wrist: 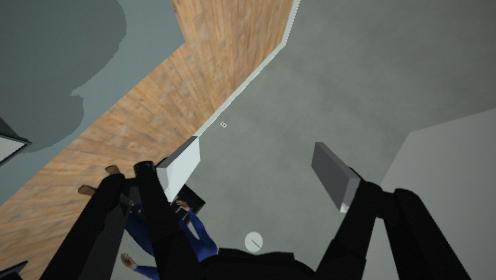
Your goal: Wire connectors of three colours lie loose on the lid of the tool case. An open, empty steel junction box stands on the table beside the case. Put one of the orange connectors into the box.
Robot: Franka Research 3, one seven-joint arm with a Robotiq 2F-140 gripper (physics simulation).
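Note:
My gripper [255,151] is open and empty, with its two flat pads wide apart in the wrist view. The view looks out across the room. The connectors, the lid of the tool case and the steel junction box do not show in this view.
A wood-plank surface [210,70] runs diagonally beside a grey wall [280,110]. A figure in blue [202,242] shows partly behind the left finger. A round white disc [253,242] is at the bottom middle. A pale panel [450,190] is at the right, and a dark-edged light piece [9,149] at the left edge.

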